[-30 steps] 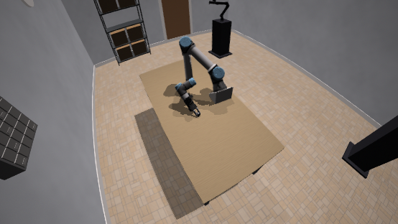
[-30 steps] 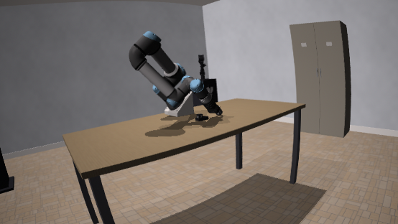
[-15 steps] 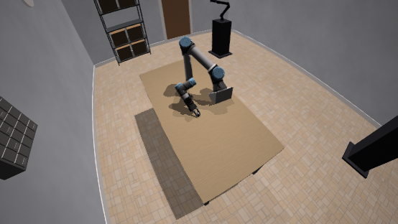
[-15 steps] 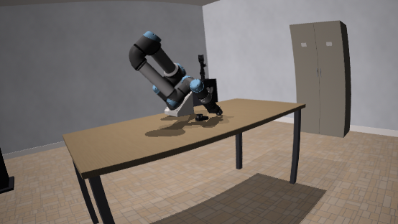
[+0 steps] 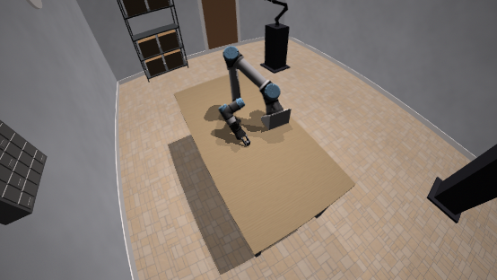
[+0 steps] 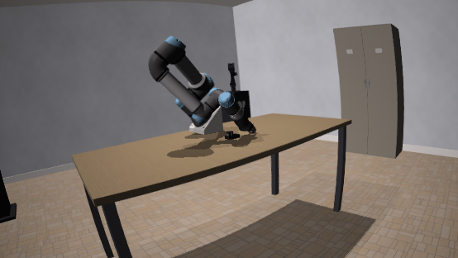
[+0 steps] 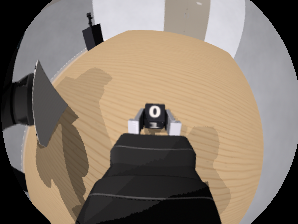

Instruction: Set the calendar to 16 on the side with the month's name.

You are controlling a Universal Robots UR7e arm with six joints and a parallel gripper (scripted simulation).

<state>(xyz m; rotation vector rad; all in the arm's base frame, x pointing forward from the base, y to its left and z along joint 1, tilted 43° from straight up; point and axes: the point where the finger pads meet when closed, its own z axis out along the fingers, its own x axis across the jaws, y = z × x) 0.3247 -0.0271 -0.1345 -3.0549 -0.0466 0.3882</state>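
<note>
Right now the black date cube is 1 cm to the left of my hand and 1 cm below it. Round my hand: dark calendar tray (15 cm to the right, 2 cm below, 2 cm behind).
</note>
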